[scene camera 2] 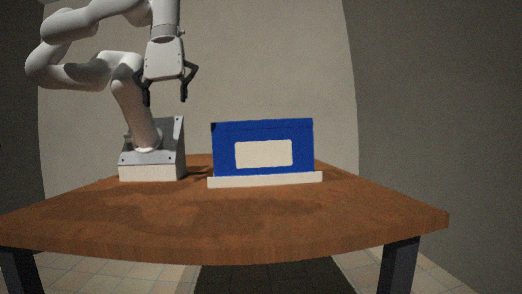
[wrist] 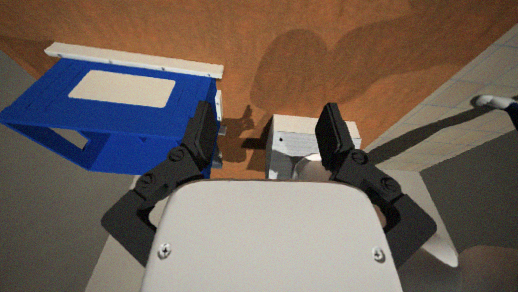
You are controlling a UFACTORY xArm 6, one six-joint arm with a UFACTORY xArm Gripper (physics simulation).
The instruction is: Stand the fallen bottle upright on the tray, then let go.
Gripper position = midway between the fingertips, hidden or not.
Note:
In view: the gripper [wrist: 266,115] and a white strip [scene camera 2: 301,177].
The white strip also shows in the wrist view [wrist: 70,51].

